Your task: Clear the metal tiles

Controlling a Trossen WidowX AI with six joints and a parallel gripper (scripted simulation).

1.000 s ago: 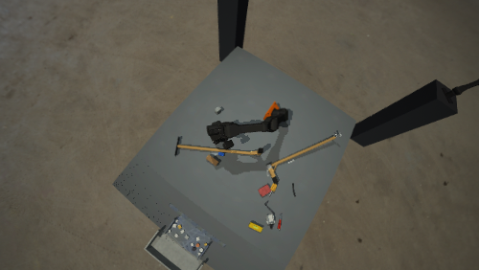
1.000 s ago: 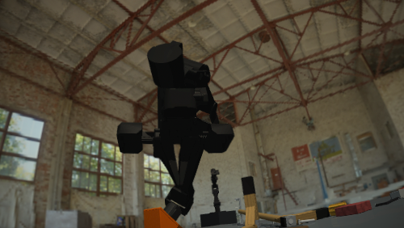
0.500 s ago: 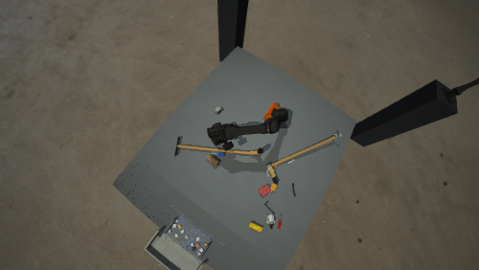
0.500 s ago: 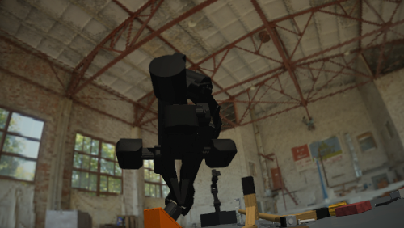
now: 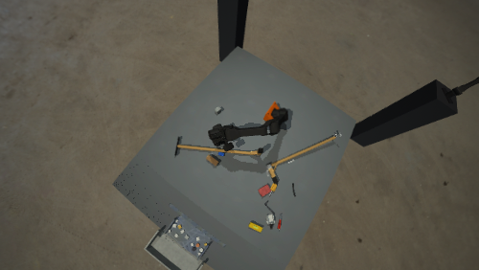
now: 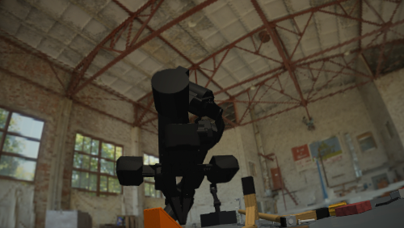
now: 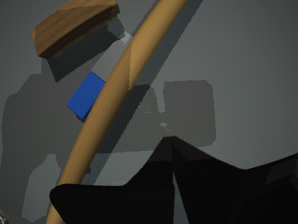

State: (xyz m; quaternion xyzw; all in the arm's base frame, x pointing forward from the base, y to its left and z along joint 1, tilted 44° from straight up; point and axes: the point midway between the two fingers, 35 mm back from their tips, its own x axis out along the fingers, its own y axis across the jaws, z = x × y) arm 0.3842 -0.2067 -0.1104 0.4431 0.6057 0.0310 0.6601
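Right now the long scraper is 50 mm ahead of my gripper tip, 10 mm to the left of it and 10 mm above it. From my gripper tip the other things lie so: wooden block 140 mm ahead, 10 mm to the left, 40 mm below; then grey piece 200 mm behind, 150 mm to the right, 30 mm below; then blue block 70 mm ahead, 20 mm to the left, 40 mm below.
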